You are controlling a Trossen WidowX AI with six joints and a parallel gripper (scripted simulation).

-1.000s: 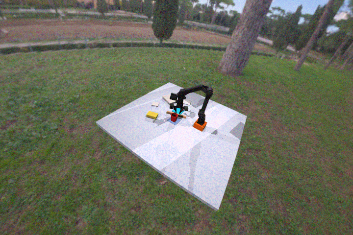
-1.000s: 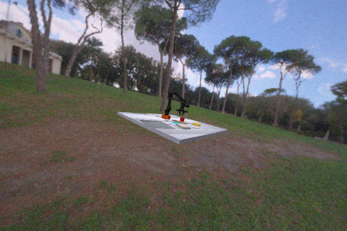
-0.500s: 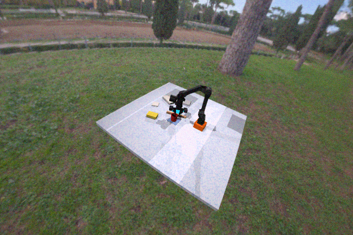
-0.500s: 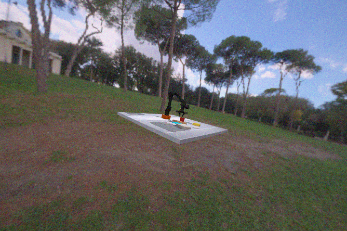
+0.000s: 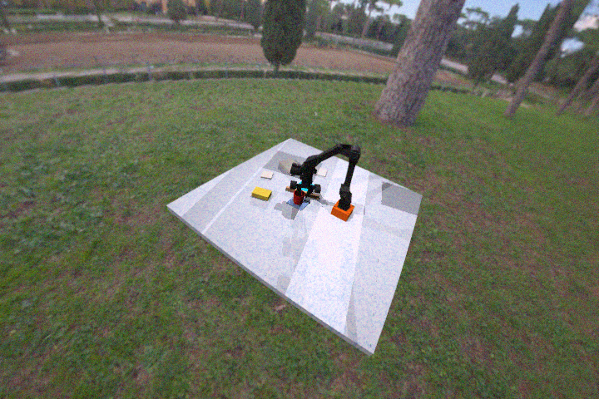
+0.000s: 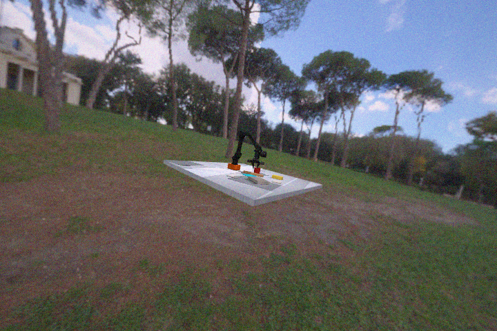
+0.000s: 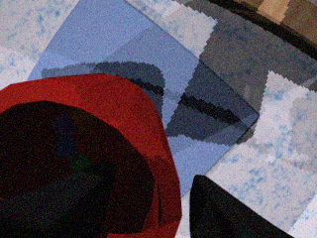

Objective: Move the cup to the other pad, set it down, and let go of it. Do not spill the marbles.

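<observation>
Right now my gripper tip is 1 cm short of the red marble, 1 cm to the right of it and 3 cm above it. Round my gripper tip: blue marble 3 cm ahead, 3 cm to the left, 3 cm below; then red cup 2 cm ahead, 1 cm to the left, 1 cm below; then blue pad 2 cm ahead, 1 cm to the left, 6 cm below.
</observation>
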